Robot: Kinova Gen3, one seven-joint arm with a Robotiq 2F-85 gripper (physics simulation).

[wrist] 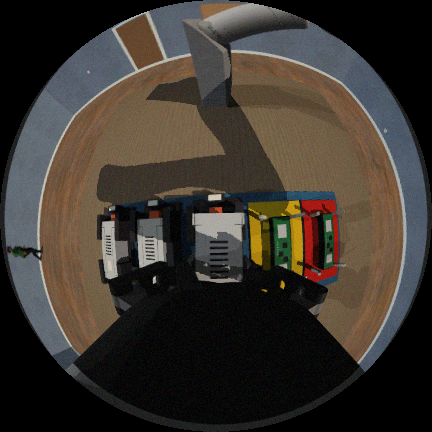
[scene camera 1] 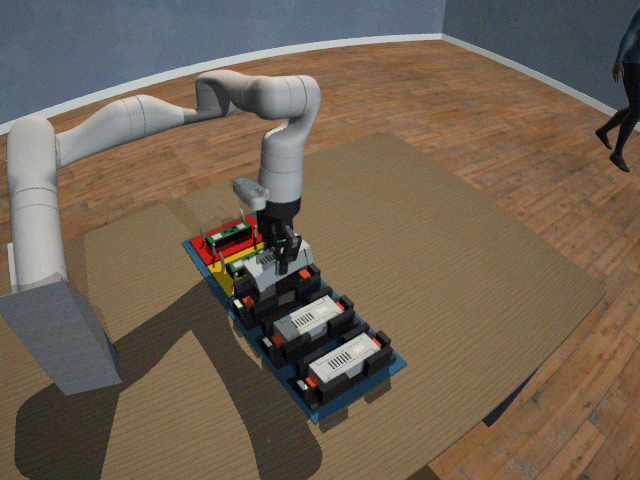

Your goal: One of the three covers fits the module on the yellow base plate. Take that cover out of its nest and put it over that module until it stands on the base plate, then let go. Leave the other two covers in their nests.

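Pixels of known places: gripper, fingertip midpoint: (wrist: 218, 261) (scene camera 1: 274, 266); arm's base at its link origin: (wrist: 211, 32) (scene camera 1: 44, 298).
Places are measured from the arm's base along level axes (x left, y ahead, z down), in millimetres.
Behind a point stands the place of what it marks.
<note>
My gripper (scene camera 1: 282, 253) {x 72, y 414, z 136 mm} (wrist: 218, 261) {x 72, y 414, z 136 mm} is shut on a light grey cover (scene camera 1: 262, 272) {x 44, y 381, z 114 mm} (wrist: 218, 240) {x 69, y 388, z 114 mm} with dark slots. It holds the cover above the black nest (scene camera 1: 258, 310) {x 11, y 358, z 175 mm} nearest the yellow base plate. The yellow base plate (scene camera 1: 222, 280) {x 151, y 319, z 216 mm} (wrist: 256, 240) {x 129, y 383, z 216 mm} carries a green module (scene camera 1: 236, 264) {x 166, y 357, z 196 mm} (wrist: 281, 240) {x 168, y 378, z 196 mm}, partly hidden by the cover in the scene view. The middle cover (scene camera 1: 310, 316) {x -38, y 441, z 172 mm} (wrist: 151, 240) {x -39, y 413, z 172 mm} and the end cover (scene camera 1: 346, 357) {x -146, y 461, z 172 mm} (wrist: 109, 245) {x -141, y 448, z 172 mm} sit in their nests. The far fingertip is hidden in the scene view.
A red base plate (scene camera 1: 206, 253) {x 246, y 304, z 216 mm} (wrist: 307, 250) {x 238, y 390, z 217 mm} with another green module (scene camera 1: 229, 234) {x 268, y 368, z 197 mm} (wrist: 328, 240) {x 276, y 367, z 196 mm} lies beyond the yellow one. Thin upright posts stand on both plates. Everything sits on a blue board (scene camera 1: 316, 414) {x -209, y 380, z 220 mm} (wrist: 320, 196) {x 266, y 275, z 220 mm}. The arm's grey pedestal (scene camera 1: 62, 335) {x -36, y 10, z 55 mm} (wrist: 210, 70) {x 0, y 60, z 101 mm} stands to one side.
</note>
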